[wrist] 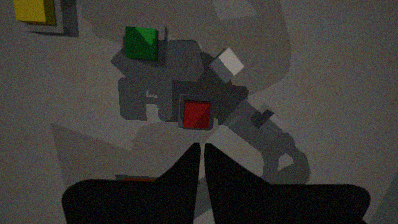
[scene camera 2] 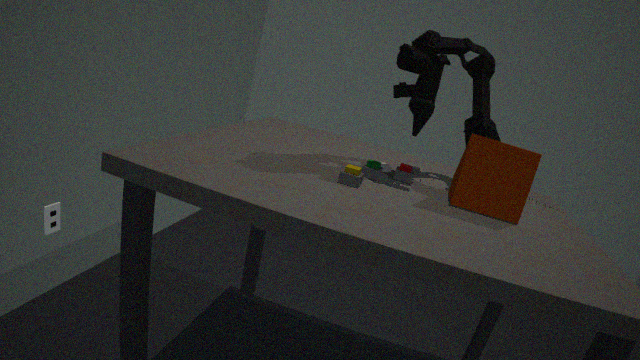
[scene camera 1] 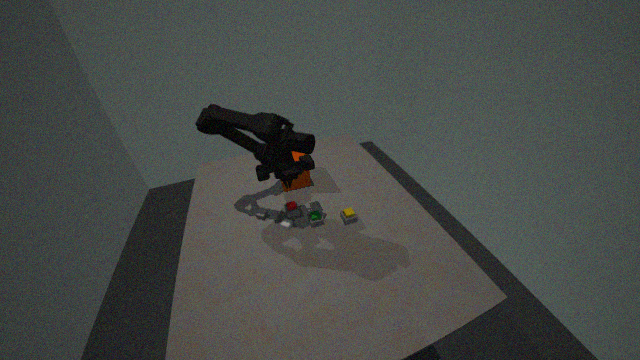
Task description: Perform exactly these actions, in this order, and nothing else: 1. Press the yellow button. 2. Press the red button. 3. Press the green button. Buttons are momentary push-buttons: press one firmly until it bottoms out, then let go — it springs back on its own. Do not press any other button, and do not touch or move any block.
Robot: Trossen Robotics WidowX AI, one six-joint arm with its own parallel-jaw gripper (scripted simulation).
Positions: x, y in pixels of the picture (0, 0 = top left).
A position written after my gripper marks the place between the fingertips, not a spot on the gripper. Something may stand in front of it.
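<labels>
My gripper is visible in scene camera 1 [288, 187], in scene camera 2 [414, 135] and in the wrist view [201, 148].
</labels>
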